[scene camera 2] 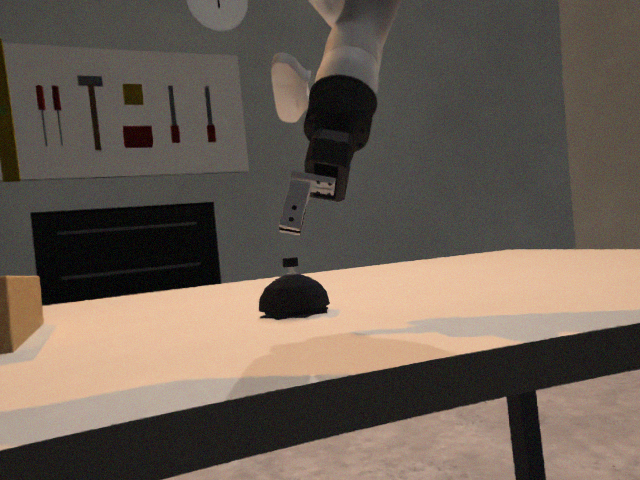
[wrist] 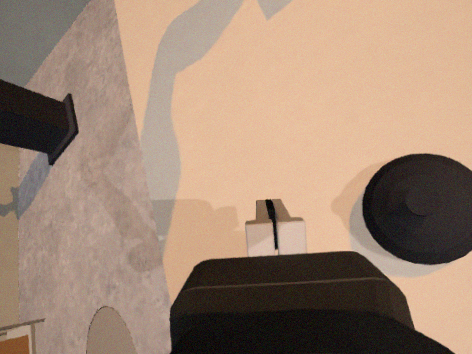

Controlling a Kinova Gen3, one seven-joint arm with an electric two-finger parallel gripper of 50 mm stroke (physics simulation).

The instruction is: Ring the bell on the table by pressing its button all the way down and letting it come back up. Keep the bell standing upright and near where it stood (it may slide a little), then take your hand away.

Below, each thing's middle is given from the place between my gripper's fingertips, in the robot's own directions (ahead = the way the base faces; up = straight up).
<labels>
My hand is 40 mm short of the black dome-shaped bell [scene camera 2: 293, 295], 80 mm to the right of it and 60 mm above it.
</labels>
